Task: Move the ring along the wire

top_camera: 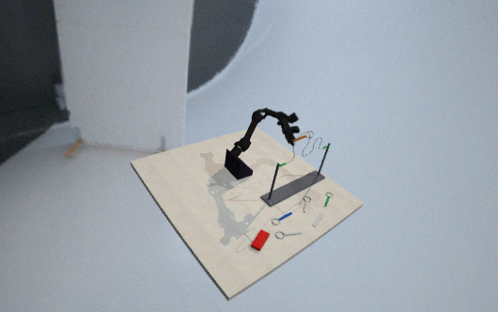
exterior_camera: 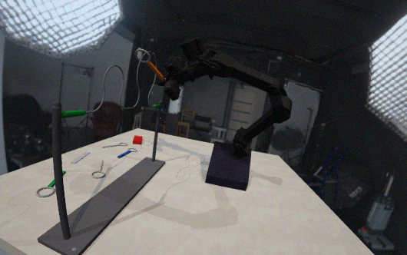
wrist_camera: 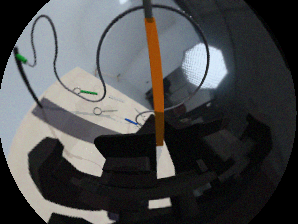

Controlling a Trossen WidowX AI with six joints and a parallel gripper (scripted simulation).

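Right now the orange-handled ring is 7 cm to the left of my gripper tip, 6 cm above it and 2 cm ahead of it. The rest, counted from my gripper tip: grey bar (39 cm below, 37 cm ahead); then green-handled ring (39 cm below, 27 cm ahead, 25 cm to the left); then blue-handled ring (39 cm below, 22 cm to the right, 21 cm ahead).
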